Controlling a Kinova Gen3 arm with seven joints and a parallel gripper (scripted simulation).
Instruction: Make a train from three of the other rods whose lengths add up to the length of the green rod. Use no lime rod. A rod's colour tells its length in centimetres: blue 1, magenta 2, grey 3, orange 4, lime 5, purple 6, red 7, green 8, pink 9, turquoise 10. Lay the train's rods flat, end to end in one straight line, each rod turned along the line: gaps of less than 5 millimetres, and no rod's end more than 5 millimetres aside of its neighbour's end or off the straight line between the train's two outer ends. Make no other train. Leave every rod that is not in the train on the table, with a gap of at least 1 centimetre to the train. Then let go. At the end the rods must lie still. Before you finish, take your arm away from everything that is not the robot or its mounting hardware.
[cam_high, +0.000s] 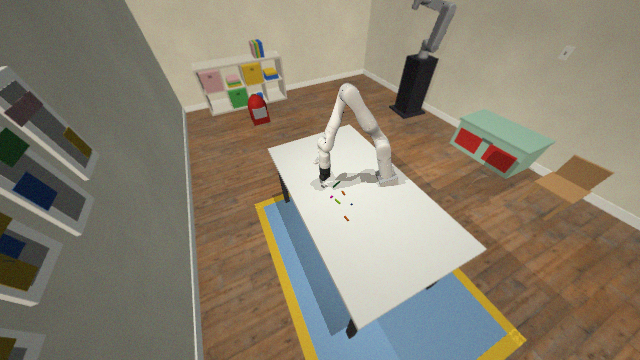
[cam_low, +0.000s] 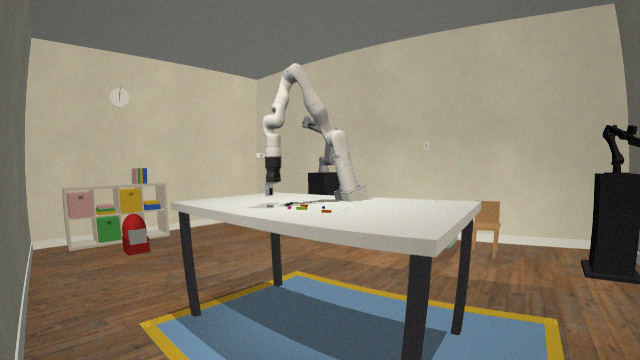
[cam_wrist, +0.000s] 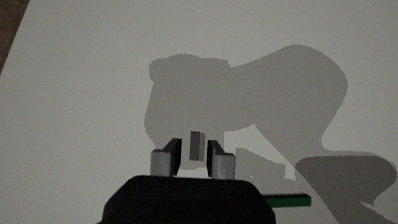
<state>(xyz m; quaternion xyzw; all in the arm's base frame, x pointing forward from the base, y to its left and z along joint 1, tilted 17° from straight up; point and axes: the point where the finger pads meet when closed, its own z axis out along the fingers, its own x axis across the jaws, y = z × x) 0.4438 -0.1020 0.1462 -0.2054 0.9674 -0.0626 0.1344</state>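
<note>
Now: the grey rod 70 mm below my hand. From my hand the other things lie so: green rod: 110 mm behind, 20 mm to the left, 70 mm below; then lime rod: 50 mm behind, 170 mm to the left, 70 mm below; then magenta rod: 20 mm behind, 120 mm to the left, 70 mm below.
</note>
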